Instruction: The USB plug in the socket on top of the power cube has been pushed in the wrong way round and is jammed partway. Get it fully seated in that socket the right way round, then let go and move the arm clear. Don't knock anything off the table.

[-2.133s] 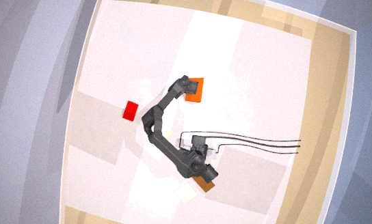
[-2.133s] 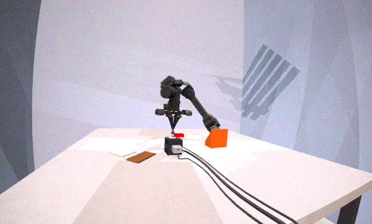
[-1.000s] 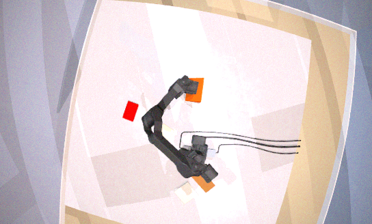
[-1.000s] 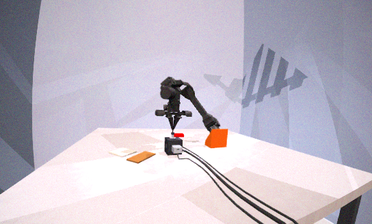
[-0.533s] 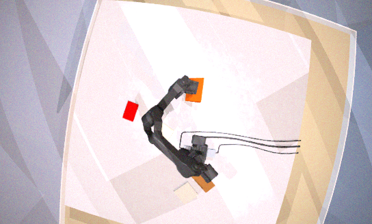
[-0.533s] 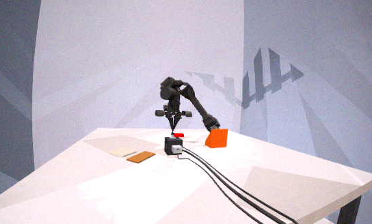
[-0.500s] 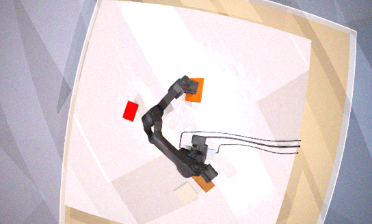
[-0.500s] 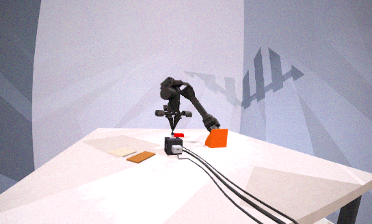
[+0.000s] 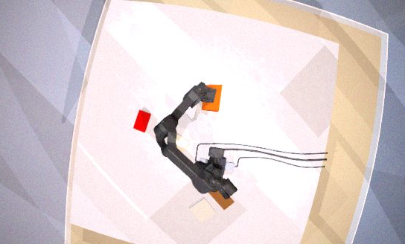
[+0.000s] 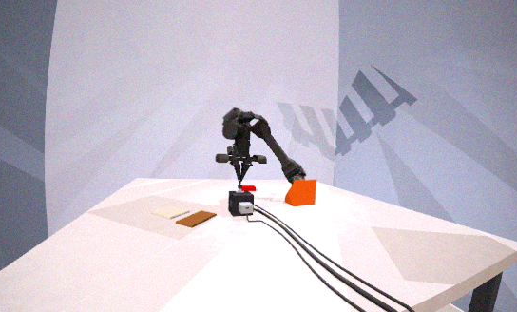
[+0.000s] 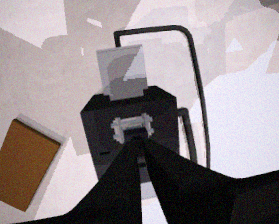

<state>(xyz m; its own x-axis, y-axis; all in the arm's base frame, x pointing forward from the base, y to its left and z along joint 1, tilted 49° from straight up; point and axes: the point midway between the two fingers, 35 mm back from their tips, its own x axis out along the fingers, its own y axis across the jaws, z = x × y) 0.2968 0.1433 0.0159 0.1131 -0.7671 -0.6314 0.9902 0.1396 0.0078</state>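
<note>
Now: gripper tip 2 cm above the USB plug. Also, from my gripper tip: red block (12 cm behind, 38 cm to the right, 11 cm below); then brown tile (16 cm ahead, 8 cm to the left, 11 cm below).
</note>
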